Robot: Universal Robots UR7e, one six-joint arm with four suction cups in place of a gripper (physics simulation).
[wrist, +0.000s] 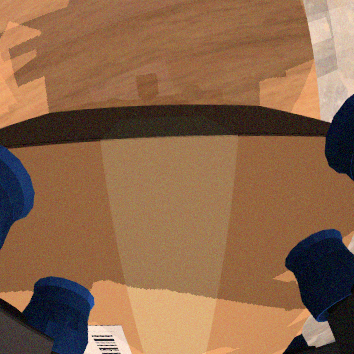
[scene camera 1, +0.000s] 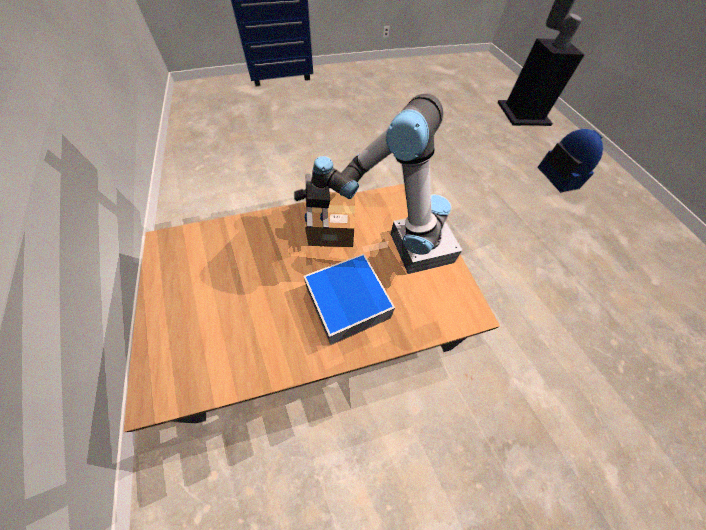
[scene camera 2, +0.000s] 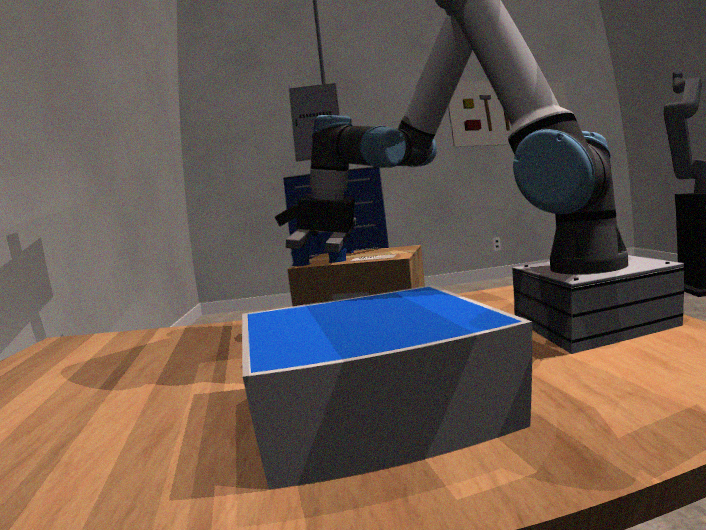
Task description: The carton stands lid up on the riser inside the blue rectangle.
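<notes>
A brown carton (scene camera 1: 344,234) (scene camera 2: 353,284) (wrist: 171,210) is lid up at the table's far side, beyond the riser. A tape strip and a white label show on its lid. The grey riser (scene camera 1: 364,326) (scene camera 2: 387,410) stands nearer the front. Its top bears a blue rectangle (scene camera 1: 349,293) (scene camera 2: 376,328) with a white border. My gripper (scene camera 1: 316,217) (scene camera 2: 319,257) points down over the left part of the carton. Its blue cups are against the lid and shut on the carton. Scene camera 2 shows the carton's lower part hidden behind the riser.
The wooden table (scene camera 1: 228,342) (scene camera 2: 114,444) carries the arm's base block (scene camera 1: 431,259) (scene camera 2: 598,308), to the right of the carton and riser. A blue drawer cabinet (scene camera 1: 276,39) stands by the back wall. A black pedestal (scene camera 1: 541,79) stands on the floor at the right.
</notes>
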